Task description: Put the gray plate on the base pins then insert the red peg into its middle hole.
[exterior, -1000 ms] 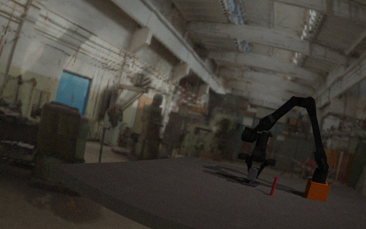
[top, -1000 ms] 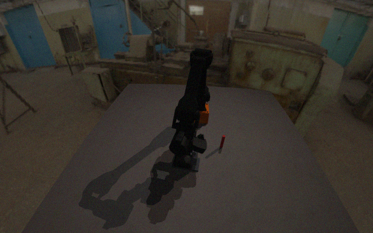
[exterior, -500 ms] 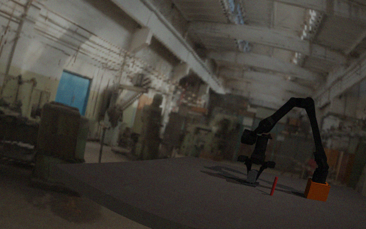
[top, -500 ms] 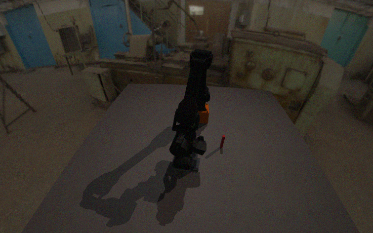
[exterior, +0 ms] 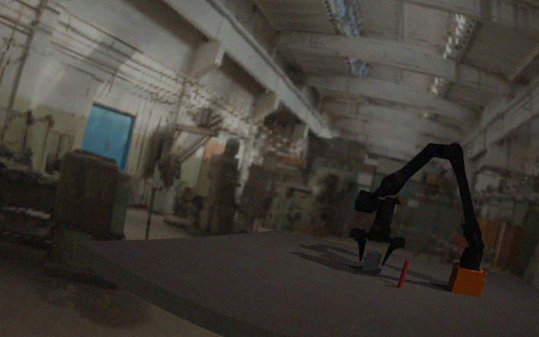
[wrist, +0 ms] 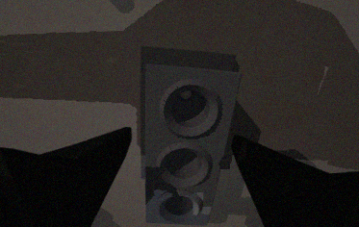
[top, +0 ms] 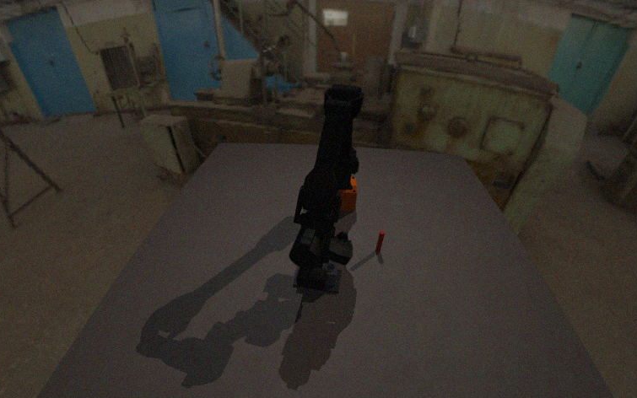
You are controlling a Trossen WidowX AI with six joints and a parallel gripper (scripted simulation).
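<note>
Right now the flat base is 2 cm below my gripper tip. Also, from my gripper tip: gray plate (2 cm above); red peg (19 cm to the left, 8 cm behind, 2 cm above).
</note>
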